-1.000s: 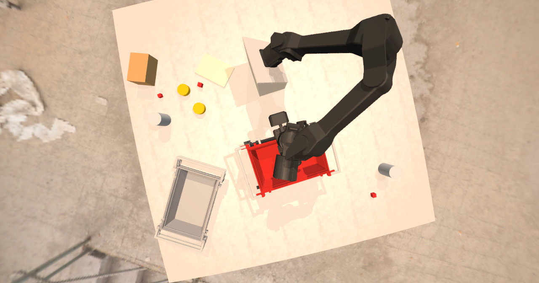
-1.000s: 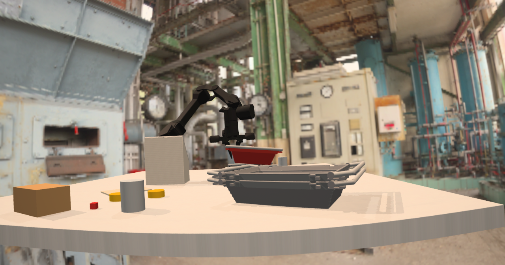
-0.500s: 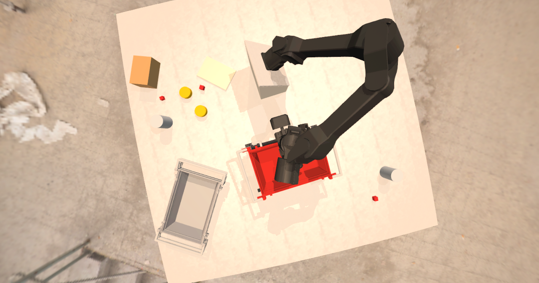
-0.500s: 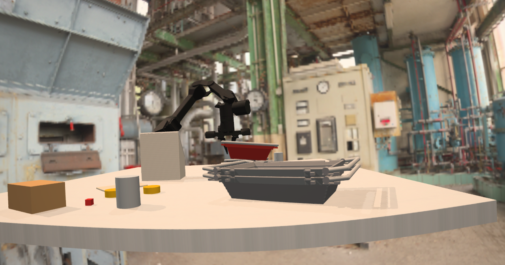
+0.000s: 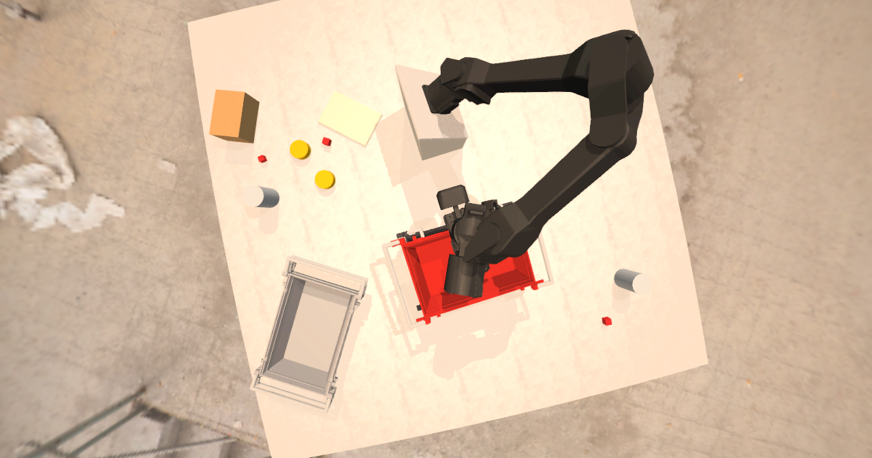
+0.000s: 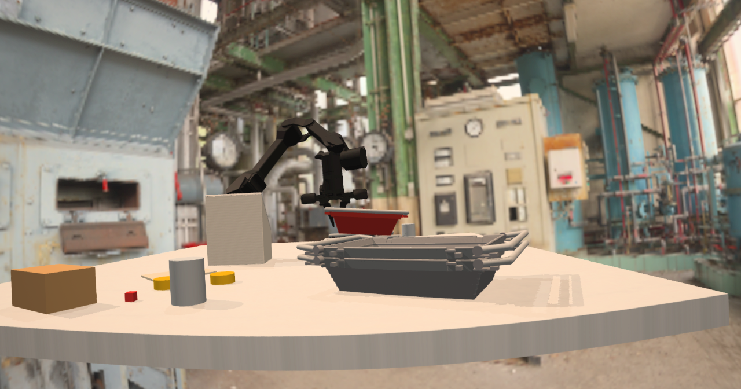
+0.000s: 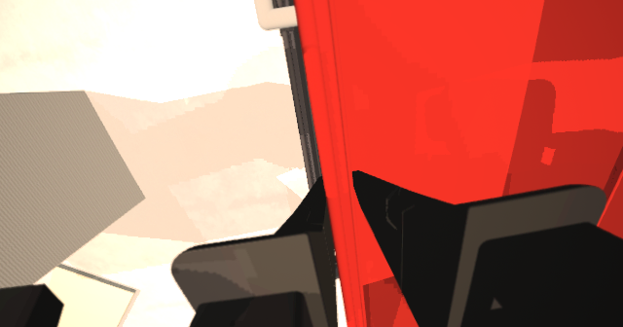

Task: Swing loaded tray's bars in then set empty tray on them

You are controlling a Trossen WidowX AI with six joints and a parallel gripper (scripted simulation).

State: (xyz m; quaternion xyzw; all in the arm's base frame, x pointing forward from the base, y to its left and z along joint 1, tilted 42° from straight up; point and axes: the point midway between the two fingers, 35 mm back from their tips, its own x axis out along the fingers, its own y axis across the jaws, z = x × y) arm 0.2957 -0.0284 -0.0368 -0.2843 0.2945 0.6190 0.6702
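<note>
My gripper tip is 8 cm short of the red tray and 3 cm below it. Also, from my gripper tip: pale flat plate (39 cm behind, 17 cm to the right, 9 cm below); then orange box (48 cm behind, 46 cm to the right, 6 cm below).
</note>
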